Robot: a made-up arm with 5 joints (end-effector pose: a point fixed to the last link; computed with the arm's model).
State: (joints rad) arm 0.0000 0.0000 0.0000 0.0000 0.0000
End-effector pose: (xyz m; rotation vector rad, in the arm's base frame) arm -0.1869 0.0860 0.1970 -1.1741 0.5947 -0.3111
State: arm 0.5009 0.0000 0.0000 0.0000 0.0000
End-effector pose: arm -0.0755 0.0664 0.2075 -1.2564 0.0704 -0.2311
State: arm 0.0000 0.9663 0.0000 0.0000 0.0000
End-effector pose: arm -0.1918 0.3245 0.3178 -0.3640 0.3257 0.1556
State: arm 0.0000 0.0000 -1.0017 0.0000 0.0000
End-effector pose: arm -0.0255 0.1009 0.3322 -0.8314 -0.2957 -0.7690
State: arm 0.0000 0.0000 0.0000 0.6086 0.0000
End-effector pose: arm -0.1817 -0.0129 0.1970 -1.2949 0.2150 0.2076
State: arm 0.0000 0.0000 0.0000 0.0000 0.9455
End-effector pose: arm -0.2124 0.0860 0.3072 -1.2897 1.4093 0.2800
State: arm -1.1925 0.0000 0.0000 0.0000 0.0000
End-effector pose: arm -0.3429 0.2521 0.3166 -0.7464 1.8008 -0.4535
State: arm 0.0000 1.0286 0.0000 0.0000 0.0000
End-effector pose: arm -0.1955 0.3347 0.3321 -0.3113 0.3071 0.1840
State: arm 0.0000 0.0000 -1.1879 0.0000 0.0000
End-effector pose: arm -0.0143 0.1032 0.3715 -0.7497 -0.4598 -0.8411
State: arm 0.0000 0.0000 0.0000 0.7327 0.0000
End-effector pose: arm -0.1733 -0.0316 0.1970 -1.3093 0.1347 0.3133
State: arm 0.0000 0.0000 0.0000 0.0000 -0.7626
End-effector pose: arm -0.1054 0.0860 0.1535 -0.9576 -0.0739 -0.7134
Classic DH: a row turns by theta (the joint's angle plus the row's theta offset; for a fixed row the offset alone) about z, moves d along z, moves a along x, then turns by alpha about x. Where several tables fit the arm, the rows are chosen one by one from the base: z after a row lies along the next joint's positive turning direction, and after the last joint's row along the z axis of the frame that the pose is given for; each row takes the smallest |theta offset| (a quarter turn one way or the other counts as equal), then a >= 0, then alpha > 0; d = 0 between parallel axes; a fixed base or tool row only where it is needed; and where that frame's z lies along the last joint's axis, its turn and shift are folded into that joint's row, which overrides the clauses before.
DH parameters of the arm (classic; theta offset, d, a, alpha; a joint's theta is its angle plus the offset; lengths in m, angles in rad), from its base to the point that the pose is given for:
base (fixed): -0.2668 0.5516 -0.1758 0.7875
joint 1: -1.2489 -0.0482 0.0049 -1.3903
joint 2: 0.8091 -0.1023 0.0707 -1.796
joint 3: -1.2169 -0.0567 0.2001 1.6141
joint 4: -0.0561 -0.138 -0.065 -1.5708
joint 5: 1.1558 0.1841 0.0349 0.6946
tool (fixed): -0.958 -0.1862 0 0

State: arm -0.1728 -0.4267 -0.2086 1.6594 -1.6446
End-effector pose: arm -0.1067 -0.0627 0.2331 -0.2124 -0.8616 0.4201
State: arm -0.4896 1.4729 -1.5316 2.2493 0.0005
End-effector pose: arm 0.0033 -0.1250 0.3969 -1.2960 -1.3453 -0.9469
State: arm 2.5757 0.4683 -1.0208 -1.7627 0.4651
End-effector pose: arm -0.3984 0.0861 0.4062 -0.3930 -0.2505 1.2218
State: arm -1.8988 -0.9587 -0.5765 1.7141 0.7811
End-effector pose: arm -0.3596 -0.1184 0.6094 -0.7996 1.4793 2.0591
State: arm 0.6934 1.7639 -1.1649 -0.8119 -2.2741
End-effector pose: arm -0.0238 0.1267 0.6647 1.2667 0.6511 -2.0081
